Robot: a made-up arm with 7 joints.
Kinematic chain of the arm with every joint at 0, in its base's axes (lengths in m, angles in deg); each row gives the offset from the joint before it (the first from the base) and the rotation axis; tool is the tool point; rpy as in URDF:
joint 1: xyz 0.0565 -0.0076 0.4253 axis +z
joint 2: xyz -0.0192 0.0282 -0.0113 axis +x
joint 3: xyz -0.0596 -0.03 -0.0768 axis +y
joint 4: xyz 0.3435 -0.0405 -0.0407 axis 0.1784 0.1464 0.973
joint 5: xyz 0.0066 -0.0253 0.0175 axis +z
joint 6: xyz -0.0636 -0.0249 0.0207 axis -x
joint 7: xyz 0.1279 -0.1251 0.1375 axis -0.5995 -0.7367 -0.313
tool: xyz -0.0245 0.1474 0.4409 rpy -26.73 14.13 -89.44
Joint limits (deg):
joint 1: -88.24..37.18
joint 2: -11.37..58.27
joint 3: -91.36..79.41
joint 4: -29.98..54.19
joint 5: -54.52..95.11
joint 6: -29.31..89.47
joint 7: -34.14..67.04
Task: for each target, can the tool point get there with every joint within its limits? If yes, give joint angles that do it. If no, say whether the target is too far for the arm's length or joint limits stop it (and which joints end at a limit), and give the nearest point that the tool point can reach.
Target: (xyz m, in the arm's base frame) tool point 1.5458 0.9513 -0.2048
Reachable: no: too far | nearest point 0.8278 0.4890 -0.0195 | short by 0.874 m
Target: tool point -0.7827 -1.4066 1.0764
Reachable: no: too far | nearest point -0.3863 -0.7457 0.7696 | short by 0.829 m
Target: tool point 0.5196 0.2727 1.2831
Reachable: no: joint limits stop it (at a limit: joint 2, joint 4, joint 6, joint 7) | nearest point 0.4542 0.2331 1.1668 | short by 0.139 m
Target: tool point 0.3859 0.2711 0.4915
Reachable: yes | joints 12.54 17.21 27.44 -18.18 -16.55 -0.55 57.92
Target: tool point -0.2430 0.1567 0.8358
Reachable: yes | joints 19.08 9.74 -52.74 15.12 5.86 47.53 -0.89
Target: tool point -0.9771 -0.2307 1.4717
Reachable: no: too far | nearest point -0.5856 -0.1462 1.0846 | short by 0.557 m
